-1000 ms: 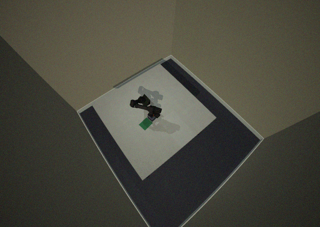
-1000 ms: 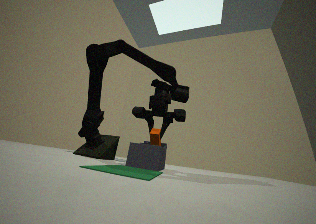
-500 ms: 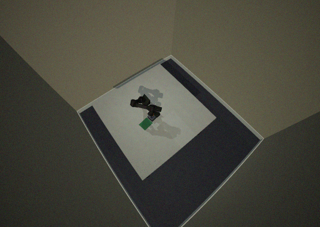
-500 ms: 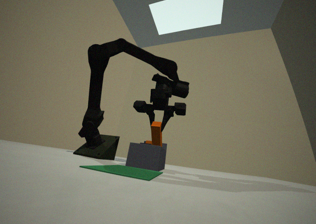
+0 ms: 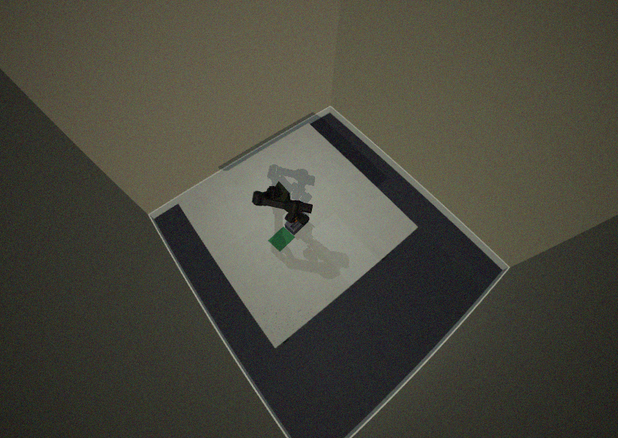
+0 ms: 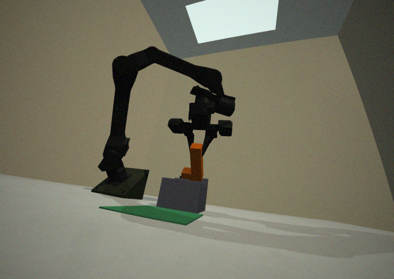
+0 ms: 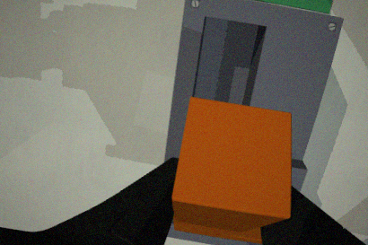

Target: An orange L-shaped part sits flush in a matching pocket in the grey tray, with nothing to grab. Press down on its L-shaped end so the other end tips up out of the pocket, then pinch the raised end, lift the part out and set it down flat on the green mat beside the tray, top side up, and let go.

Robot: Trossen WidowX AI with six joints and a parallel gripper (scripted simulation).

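The green mat is 16 cm below my gripper tip, 14 cm to the right of it and 2 cm ahead of it. From my gripper tip the other things lie so: orange L-shaped part 3 cm to the left, 3 cm below, 2 cm behind.
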